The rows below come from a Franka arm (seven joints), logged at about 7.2 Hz.
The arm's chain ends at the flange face. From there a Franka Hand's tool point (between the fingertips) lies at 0.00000 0.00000 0.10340 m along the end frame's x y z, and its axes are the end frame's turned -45 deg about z.
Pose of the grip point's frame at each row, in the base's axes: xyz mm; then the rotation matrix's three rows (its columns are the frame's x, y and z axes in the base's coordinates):
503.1 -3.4 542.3; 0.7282 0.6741 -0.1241; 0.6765 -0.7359 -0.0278; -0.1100 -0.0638 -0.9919
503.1 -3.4 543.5; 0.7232 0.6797 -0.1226; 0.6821 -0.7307 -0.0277; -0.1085 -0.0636 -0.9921
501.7 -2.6 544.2; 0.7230 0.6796 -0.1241; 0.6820 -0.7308 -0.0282; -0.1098 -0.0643 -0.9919
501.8 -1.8 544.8; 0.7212 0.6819 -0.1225; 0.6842 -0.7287 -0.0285; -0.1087 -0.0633 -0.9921
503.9 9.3 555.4; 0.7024 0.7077 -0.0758; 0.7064 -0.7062 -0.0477; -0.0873 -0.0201 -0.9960
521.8 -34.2 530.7; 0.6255 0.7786 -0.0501; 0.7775 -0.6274 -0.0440; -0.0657 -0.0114 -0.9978
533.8 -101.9 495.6; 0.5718 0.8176 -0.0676; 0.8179 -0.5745 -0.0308; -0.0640 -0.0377 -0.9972
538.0 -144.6 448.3; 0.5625 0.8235 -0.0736; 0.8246 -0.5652 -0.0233; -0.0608 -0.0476 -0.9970
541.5 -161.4 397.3; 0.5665 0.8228 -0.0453; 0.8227 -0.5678 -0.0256; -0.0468 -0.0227 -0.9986
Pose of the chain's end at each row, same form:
515.9 -0.5 644.9; 0.9916 -0.0383 -0.1241; -0.0420 -0.9987 -0.0278; -0.1229 0.0327 -0.9919
515.8 -0.5 646.1; 0.9920 -0.0308 -0.1226; -0.0344 -0.9990 -0.0277; -0.1217 0.0317 -0.9921
514.5 0.3 646.8; 0.9918 -0.0307 -0.1241; -0.0345 -0.9990 -0.0282; -0.1231 0.0322 -0.9919
514.5 1.1 647.4; 0.9921 -0.0278 -0.1225; -0.0315 -0.9991 -0.0285; -0.1216 0.0321 -0.9921
511.7 14.2 658.4; 0.9971 0.0037 -0.0758; 0.0001 -0.9989 -0.0477; -0.0759 0.0475 -0.9960
527.0 -29.7 633.9; 0.9928 0.1083 -0.0501; 0.1061 -0.9934 -0.0440; -0.0545 0.0384 -0.9978
540.8 -98.7 598.7; 0.9825 0.1738 -0.0676; 0.1721 -0.9846 -0.0308; -0.0719 0.0186 -0.9972
545.6 -142.2 551.4; 0.9800 0.1846 -0.0736; 0.1834 -0.9827 -0.0233; -0.0767 0.0093 -0.9970
546.2 -158.8 500.6; 0.9824 0.1812 -0.0453; 0.1802 -0.9832 -0.0256; -0.0491 0.0170 -0.9986

